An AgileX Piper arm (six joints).
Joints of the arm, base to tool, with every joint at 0 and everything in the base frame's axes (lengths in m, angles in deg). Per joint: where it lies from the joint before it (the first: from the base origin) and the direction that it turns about. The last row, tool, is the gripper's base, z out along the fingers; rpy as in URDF.
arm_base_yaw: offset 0 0 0.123 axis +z
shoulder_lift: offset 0 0 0 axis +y
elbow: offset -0.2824 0 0.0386 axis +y
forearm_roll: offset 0.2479 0 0.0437 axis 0.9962 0 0.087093
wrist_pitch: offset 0 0 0 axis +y
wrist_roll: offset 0.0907 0 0.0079 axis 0.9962 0 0.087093
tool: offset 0 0 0 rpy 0 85.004 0
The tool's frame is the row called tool.
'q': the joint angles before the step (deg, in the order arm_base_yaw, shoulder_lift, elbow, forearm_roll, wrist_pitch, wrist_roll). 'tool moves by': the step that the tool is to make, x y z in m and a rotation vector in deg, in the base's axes. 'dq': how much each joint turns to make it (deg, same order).
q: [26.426 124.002 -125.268 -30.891 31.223 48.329]
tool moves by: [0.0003 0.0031 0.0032 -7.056 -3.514 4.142]
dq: [0.107 -0.016 0.034 -0.167 -2.525 -8.343]
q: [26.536 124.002 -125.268 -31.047 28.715 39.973]
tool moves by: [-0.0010 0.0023 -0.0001 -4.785 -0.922 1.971]
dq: [0.259 0.008 -0.010 0.236 0.000 -5.372]
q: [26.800 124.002 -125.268 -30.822 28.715 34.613]
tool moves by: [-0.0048 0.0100 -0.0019 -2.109 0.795 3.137]
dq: [0.957 0.005 -0.003 3.904 0.339 -5.900]
